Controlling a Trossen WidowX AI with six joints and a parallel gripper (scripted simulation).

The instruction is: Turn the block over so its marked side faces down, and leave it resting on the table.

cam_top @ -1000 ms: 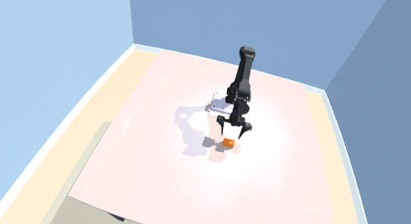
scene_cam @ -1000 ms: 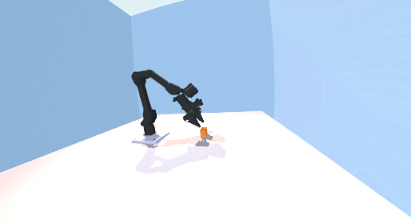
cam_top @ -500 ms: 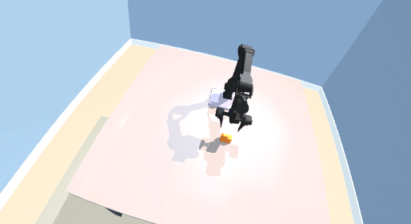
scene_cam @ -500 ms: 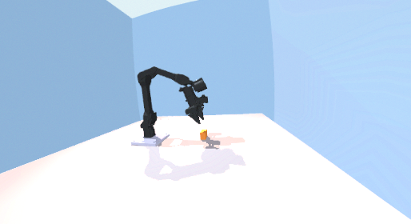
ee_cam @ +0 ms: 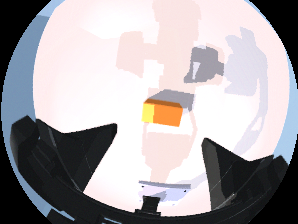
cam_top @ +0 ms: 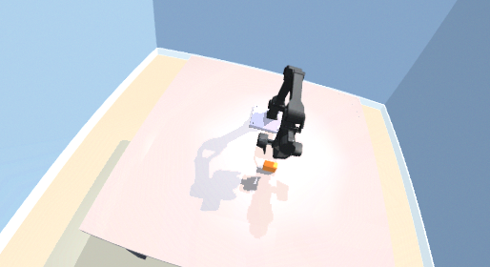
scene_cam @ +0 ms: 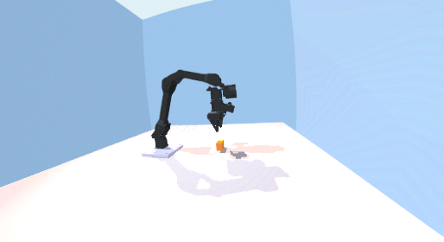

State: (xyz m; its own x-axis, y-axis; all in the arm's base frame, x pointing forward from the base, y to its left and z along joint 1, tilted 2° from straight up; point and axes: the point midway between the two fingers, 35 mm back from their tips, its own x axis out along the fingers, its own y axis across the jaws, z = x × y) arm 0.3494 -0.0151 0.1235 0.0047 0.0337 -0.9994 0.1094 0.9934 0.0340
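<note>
The orange block is 10 mm behind my gripper tip and 80 mm below it.
</note>
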